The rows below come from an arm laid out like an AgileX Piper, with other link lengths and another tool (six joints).
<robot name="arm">
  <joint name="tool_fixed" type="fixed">
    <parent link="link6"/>
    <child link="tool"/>
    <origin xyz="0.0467 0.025 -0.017" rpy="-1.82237 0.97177 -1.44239"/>
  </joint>
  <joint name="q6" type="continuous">
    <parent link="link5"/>
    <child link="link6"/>
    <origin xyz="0.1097 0 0.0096" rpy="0 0 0"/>
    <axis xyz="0.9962 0 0.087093"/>
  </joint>
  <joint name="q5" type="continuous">
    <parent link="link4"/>
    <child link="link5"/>
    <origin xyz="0 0 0" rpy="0 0 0"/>
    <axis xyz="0 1 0"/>
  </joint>
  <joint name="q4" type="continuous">
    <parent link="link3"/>
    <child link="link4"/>
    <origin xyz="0.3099 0 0.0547" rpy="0 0 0"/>
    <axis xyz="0.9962 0 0.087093"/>
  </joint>
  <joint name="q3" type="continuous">
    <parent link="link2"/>
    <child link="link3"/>
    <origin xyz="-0.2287 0 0.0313" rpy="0 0 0"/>
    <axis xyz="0 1 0"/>
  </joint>
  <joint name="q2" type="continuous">
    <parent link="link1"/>
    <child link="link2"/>
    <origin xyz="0 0 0" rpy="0 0 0"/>
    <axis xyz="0 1 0"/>
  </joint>
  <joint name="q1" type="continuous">
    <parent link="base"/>
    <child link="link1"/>
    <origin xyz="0 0 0.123" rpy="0 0 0"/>
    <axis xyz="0 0 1"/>
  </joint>
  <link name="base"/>
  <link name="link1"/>
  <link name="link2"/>
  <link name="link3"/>
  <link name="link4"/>
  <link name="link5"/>
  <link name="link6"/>
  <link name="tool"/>
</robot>
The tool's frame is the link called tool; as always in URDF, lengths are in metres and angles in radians. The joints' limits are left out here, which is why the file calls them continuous.
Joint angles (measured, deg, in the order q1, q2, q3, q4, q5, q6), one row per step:
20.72 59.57 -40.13 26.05 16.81 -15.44
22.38 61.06 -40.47 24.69 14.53 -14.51
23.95 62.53 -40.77 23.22 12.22 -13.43
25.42 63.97 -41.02 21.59 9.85 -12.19
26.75 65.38 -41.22 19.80 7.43 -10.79
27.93 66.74 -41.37 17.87 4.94 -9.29
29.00 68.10 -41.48 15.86 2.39 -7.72
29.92 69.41 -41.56 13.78 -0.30 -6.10
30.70 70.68 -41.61 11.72 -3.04 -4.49
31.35 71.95 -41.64 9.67 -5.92 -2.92
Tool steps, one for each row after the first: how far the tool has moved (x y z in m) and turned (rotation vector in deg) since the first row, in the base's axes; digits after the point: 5 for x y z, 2 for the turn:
0.00241 0.00810 -0.00286 -0.41 -1.03 0.62
0.00463 0.01600 -0.00580 -0.75 -2.08 1.18
0.00674 0.02361 -0.00877 -1.04 -3.22 1.70
0.00882 0.03073 -0.01176 -1.26 -4.41 2.16
0.01092 0.03731 -0.01458 -1.42 -5.72 2.58
0.01293 0.04364 -0.01745 -1.50 -7.09 3.01
0.01508 0.04950 -0.01980 -1.45 -8.63 3.42
0.01717 0.05495 -0.02186 -1.27 -10.22 3.83
0.01935 0.06008 -0.02364 -0.98 -11.93 4.26

